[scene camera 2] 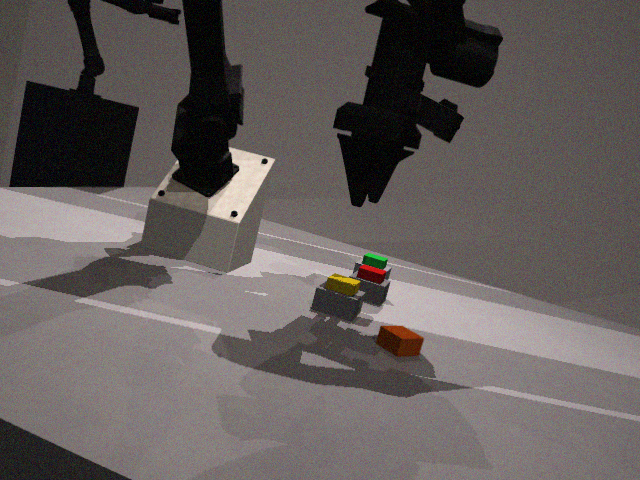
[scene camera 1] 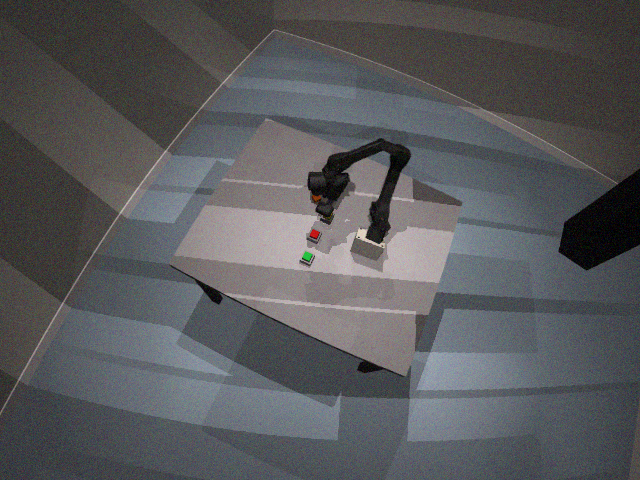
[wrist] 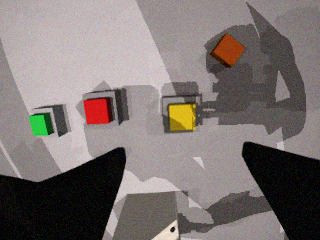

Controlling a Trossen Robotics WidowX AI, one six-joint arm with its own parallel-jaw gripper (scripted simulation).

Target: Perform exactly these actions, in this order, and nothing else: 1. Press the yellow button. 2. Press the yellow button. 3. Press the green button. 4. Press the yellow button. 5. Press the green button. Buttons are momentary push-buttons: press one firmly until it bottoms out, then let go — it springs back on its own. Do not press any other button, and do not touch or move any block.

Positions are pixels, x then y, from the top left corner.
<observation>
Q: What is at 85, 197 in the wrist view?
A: The gripper.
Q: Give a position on an orange block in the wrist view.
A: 227, 51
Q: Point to a yellow button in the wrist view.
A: At 182, 117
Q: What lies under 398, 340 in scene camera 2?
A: An orange block.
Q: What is the gripper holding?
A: Nothing.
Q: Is the gripper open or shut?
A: Open.
</observation>
